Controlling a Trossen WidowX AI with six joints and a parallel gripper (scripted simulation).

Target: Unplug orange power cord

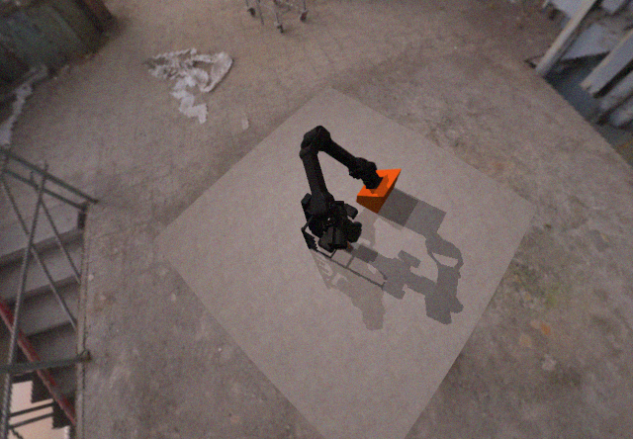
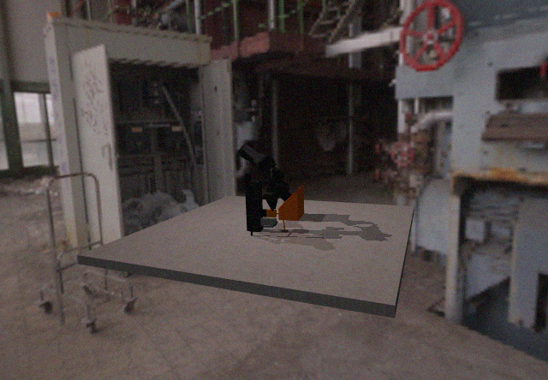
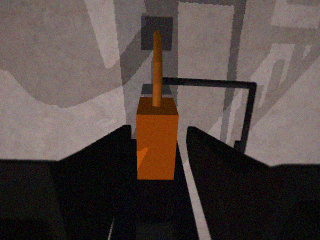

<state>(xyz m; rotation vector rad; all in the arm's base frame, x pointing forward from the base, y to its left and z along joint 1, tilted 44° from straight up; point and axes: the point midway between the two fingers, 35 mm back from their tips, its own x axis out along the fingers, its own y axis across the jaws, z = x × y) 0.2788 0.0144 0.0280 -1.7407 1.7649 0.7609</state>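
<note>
The orange plug lies 3 cm to the right of my gripper tip and 1 cm below it.
</note>
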